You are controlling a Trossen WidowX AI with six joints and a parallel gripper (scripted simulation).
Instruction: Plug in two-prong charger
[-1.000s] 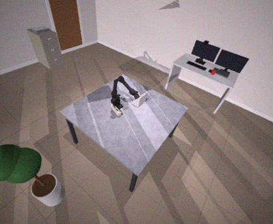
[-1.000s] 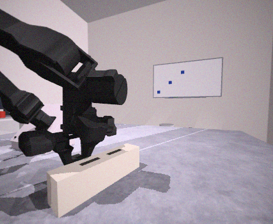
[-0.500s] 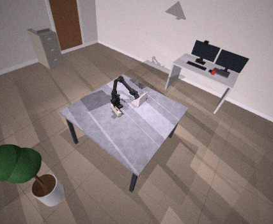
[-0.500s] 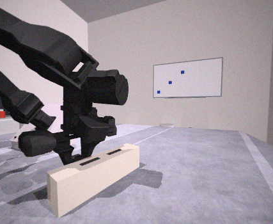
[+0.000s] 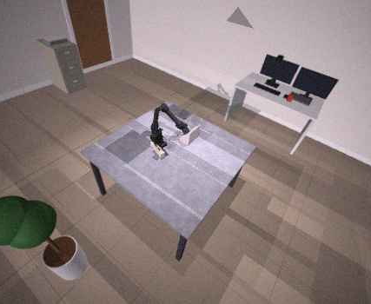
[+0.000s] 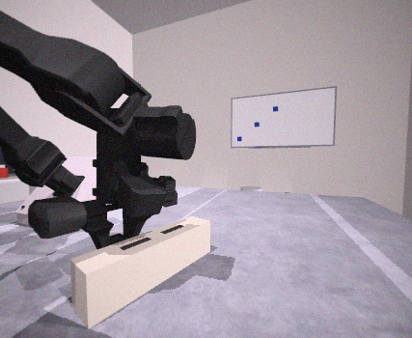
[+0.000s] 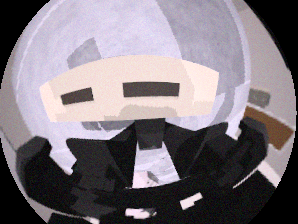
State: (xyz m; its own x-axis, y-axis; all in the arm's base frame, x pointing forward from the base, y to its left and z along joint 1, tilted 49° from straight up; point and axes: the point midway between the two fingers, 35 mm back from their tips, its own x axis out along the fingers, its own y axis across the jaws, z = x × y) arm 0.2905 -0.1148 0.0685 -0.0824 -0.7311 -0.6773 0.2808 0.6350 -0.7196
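Right now my gripper tip is 20 mm short of the two-prong charger and 10 mm below it.
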